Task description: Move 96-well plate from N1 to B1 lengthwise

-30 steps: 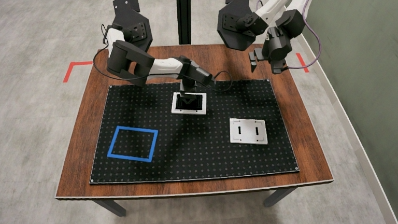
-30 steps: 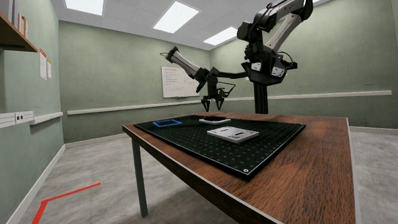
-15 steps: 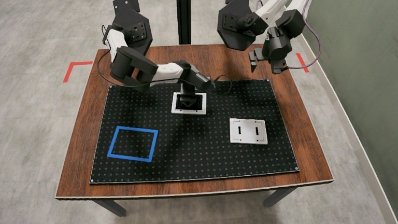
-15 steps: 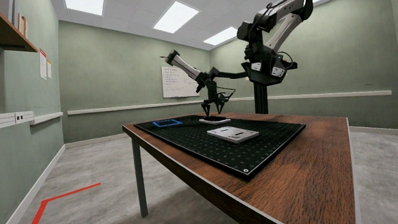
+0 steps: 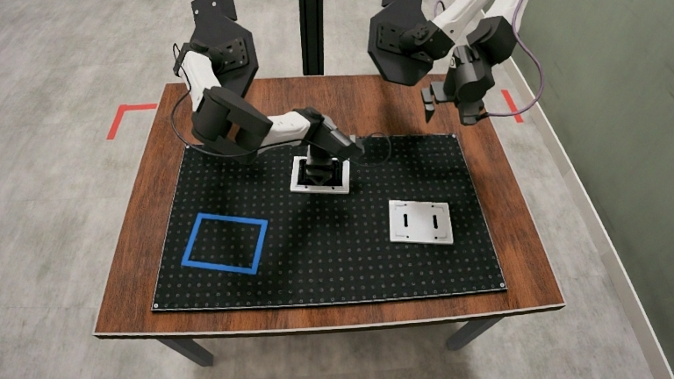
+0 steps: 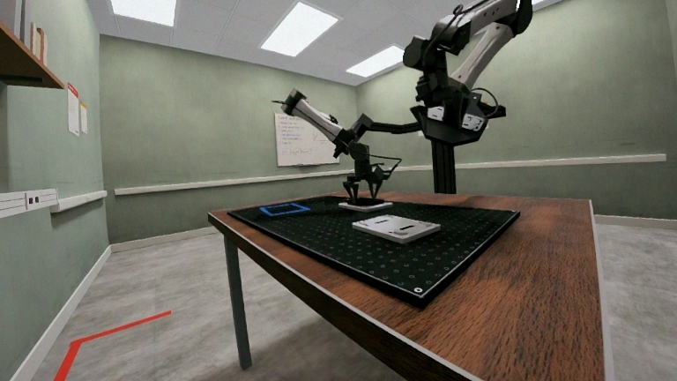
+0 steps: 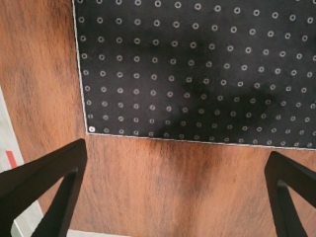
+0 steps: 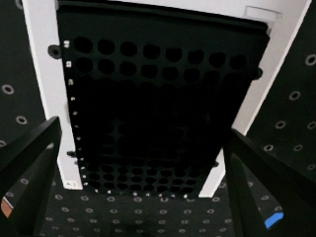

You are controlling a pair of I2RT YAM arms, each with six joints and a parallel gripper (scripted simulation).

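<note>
The black 96-well plate lies 10 mm below my right hand.
</note>
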